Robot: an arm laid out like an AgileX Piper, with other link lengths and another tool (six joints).
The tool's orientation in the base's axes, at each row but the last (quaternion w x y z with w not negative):
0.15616 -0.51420 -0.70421 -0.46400
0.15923 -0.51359 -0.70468 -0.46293
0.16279 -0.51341 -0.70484 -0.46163
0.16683 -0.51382 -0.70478 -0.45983
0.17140 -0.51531 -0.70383 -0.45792
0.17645 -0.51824 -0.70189 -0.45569
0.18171 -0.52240 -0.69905 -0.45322
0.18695 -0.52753 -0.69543 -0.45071
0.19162 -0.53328 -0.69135 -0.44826
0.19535 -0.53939 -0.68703 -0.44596
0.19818 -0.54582 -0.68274 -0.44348
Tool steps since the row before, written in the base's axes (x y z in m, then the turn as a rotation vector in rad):
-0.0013 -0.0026 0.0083 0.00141 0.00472 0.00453
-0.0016 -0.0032 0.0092 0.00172 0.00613 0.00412
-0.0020 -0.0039 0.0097 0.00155 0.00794 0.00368
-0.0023 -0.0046 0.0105 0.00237 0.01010 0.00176
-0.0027 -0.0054 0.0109 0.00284 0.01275 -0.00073
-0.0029 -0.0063 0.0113 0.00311 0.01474 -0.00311
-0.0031 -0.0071 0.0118 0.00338 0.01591 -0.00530
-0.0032 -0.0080 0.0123 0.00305 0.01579 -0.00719
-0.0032 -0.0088 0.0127 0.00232 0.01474 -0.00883
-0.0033 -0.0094 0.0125 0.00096 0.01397 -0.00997
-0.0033 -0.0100 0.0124 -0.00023 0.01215 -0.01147
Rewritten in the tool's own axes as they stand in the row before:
0.0048 0.0029 -0.0068 0.00530 0.00365 0.00185
0.0053 0.0030 -0.0078 0.00569 0.00378 0.00329
0.0054 0.0028 -0.0087 0.00649 0.00350 0.00496
0.0058 0.0028 -0.0098 0.00602 0.00341 0.00792
0.0058 0.0025 -0.0107 0.00556 0.00280 0.01151
0.0057 0.0023 -0.0117 0.00487 0.00204 0.01445
0.0058 0.0022 -0.0127 0.00383 0.00136 0.01662
0.0057 0.0021 -0.0137 0.00250 0.00025 0.01744
0.0056 0.0021 -0.0146 0.00095 -0.00113 0.01728
0.0052 0.0018 -0.0150 0.00012 -0.00285 0.01695
0.0047 0.0017 -0.0155 -0.00166 -0.00454 0.01599

